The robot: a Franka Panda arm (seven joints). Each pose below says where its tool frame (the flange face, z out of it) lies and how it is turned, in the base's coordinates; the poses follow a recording.
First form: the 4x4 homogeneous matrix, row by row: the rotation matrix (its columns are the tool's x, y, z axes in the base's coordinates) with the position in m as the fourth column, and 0 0 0 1 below. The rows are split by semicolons.
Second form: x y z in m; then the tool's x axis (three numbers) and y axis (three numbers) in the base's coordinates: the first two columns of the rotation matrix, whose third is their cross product. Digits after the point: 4 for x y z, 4 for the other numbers.
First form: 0.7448, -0.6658, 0.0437, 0.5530; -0.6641, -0.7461, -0.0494, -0.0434; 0.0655, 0.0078, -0.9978, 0.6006; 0, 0, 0, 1
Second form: 0.5530, -0.0434, 0.6006, 0.7448, -0.6641, 0.0655, -0.6658, -0.7461, 0.0078
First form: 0.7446, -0.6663, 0.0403, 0.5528; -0.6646, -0.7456, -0.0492, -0.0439; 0.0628, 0.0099, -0.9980, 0.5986; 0, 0, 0, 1
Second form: 0.5528, -0.0439, 0.5986, 0.7446, -0.6646, 0.0628, -0.6663, -0.7456, 0.0099
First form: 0.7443, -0.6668, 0.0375, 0.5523; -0.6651, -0.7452, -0.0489, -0.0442; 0.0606, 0.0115, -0.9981, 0.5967; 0, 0, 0, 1
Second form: 0.5523, -0.0442, 0.5967, 0.7443, -0.6651, 0.0606, -0.6668, -0.7452, 0.0115
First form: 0.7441, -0.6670, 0.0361, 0.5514; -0.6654, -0.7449, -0.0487, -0.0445; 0.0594, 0.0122, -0.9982, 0.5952; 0, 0, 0, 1
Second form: 0.5514, -0.0445, 0.5952, 0.7441, -0.6654, 0.0594, -0.6670, -0.7449, 0.0122
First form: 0.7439, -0.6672, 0.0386, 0.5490; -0.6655, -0.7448, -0.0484, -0.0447; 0.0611, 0.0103, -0.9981, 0.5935; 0, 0, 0, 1
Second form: 0.5490, -0.0447, 0.5935, 0.7439, -0.6655, 0.0611, -0.6672, -0.7448, 0.0103
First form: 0.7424, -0.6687, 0.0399, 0.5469; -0.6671, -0.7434, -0.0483, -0.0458; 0.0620, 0.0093, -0.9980, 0.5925; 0, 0, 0, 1
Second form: 0.5469, -0.0458, 0.5925, 0.7424, -0.6671, 0.0620, -0.6687, -0.7434, 0.0093
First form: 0.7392, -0.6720, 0.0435, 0.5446; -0.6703, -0.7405, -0.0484, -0.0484; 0.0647, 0.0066, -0.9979, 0.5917; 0, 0, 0, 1
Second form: 0.5446, -0.0484, 0.5917, 0.7392, -0.6703, 0.0647, -0.6720, -0.7405, 0.0066
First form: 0.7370, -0.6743, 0.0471, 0.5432; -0.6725, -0.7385, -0.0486, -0.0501; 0.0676, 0.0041, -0.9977, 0.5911; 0, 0, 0, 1
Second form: 0.5432, -0.0501, 0.5911, 0.7370, -0.6725, 0.0676, -0.6743, -0.7385, 0.0041
